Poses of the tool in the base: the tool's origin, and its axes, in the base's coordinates. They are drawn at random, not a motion.
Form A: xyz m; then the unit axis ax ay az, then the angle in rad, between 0 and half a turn.
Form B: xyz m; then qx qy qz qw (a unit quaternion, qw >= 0). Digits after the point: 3 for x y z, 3 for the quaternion.
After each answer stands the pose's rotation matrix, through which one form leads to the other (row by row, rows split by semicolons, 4 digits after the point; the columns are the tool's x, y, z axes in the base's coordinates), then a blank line. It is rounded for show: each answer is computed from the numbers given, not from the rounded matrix.
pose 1, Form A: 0.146 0.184 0.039 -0.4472 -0.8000 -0.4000 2.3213
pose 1, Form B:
0.146 0.184 0.039 -0.410 -0.734 -0.367 0.399
-0.3456 0.8943 -0.2842; 0.3092 0.3945 0.8653; 0.8860 0.2112 -0.4129

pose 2, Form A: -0.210 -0.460 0.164 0.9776 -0.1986 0.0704 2.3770
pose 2, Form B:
-0.210 -0.460 0.164 0.907 -0.184 0.065 0.373
0.9236 -0.3830 -0.0190; -0.2855 -0.6538 -0.7008; 0.2560 0.6526 -0.7131

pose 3, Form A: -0.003 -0.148 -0.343 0.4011 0.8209 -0.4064 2.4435
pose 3, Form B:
-0.003 -0.148 -0.343 0.377 0.771 -0.382 0.342
-0.4819 0.8428 0.2398; 0.3203 0.4241 -0.8471; -0.8156 -0.3314 -0.4744

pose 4, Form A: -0.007 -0.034 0.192 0.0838 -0.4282 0.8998 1.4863
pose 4, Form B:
-0.007 -0.034 0.192 0.057 -0.290 0.609 0.736
0.0908 -0.9294 -0.3576; 0.8637 0.2523 -0.4363; 0.4957 -0.2693 0.8257

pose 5, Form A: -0.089 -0.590 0.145 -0.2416 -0.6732 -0.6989 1.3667
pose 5, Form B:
-0.089 -0.590 0.145 -0.153 -0.425 -0.441 0.775
0.2492 0.8141 -0.5246; -0.5547 0.5640 0.6117; 0.7938 0.1385 0.5921

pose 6, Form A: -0.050 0.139 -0.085 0.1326 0.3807 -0.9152 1.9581
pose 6, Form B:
-0.050 0.139 -0.085 0.110 0.316 -0.760 0.558
-0.3535 0.9169 0.1853; -0.7778 -0.1780 -0.6027; -0.5197 -0.3572 0.7761

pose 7, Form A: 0.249 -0.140 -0.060 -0.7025 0.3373 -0.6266 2.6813
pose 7, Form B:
0.249 -0.140 -0.060 -0.684 0.328 -0.610 0.228
0.0398 -0.1709 0.9845; -0.7276 -0.6802 -0.0887; 0.6848 -0.7128 -0.1515

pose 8, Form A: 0.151 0.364 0.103 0.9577 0.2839 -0.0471 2.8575
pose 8, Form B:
0.151 0.364 0.103 0.948 0.281 -0.047 0.142
0.8377 0.5461 -0.0088; 0.5197 -0.8019 -0.2946; -0.1680 0.2422 -0.9556

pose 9, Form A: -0.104 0.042 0.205 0.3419 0.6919 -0.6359 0.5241
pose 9, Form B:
-0.104 0.042 0.205 0.089 0.179 -0.165 0.966
0.8815 0.3500 0.3171; -0.2865 0.9300 -0.2302; -0.3754 0.1120 0.9201

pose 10, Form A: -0.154 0.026 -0.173 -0.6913 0.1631 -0.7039 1.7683
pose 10, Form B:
-0.154 0.026 -0.173 -0.535 0.126 -0.544 0.634
0.3755 0.5553 0.7420; -0.8251 -0.1644 0.5405; 0.4222 -0.8152 0.3965

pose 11, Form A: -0.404 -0.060 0.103 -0.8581 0.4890 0.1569 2.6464
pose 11, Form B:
-0.404 -0.060 0.103 -0.832 0.474 0.152 0.245
0.5042 -0.8633 -0.0207; -0.7142 -0.4304 0.5520; -0.4854 -0.2635 -0.8336

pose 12, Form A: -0.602 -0.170 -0.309 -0.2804 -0.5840 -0.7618 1.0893
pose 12, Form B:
-0.602 -0.170 -0.309 -0.145 -0.303 -0.395 0.855
0.5053 0.7631 -0.4029; -0.5873 0.6462 0.4874; 0.6323 -0.0097 0.7747

